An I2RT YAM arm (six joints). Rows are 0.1 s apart.
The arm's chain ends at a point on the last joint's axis. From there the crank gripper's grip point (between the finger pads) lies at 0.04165 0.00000 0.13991 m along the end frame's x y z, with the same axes.
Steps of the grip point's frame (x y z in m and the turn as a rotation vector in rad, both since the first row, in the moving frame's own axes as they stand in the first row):
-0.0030 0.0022 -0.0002 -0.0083 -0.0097 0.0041
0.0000 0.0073 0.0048 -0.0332 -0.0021 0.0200
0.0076 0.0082 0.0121 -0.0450 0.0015 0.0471
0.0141 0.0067 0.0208 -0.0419 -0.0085 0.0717
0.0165 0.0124 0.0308 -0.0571 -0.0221 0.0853
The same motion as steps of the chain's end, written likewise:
-0.0016 0.0009 -0.0006 -0.0083 -0.0097 0.0041
0.0003 0.0018 0.0048 -0.0332 -0.0021 0.0200
0.0076 -0.0001 0.0123 -0.0450 0.0015 0.0471
0.0156 -0.0021 0.0206 -0.0419 -0.0085 0.0717
0.0201 0.0010 0.0302 -0.0571 -0.0221 0.0853

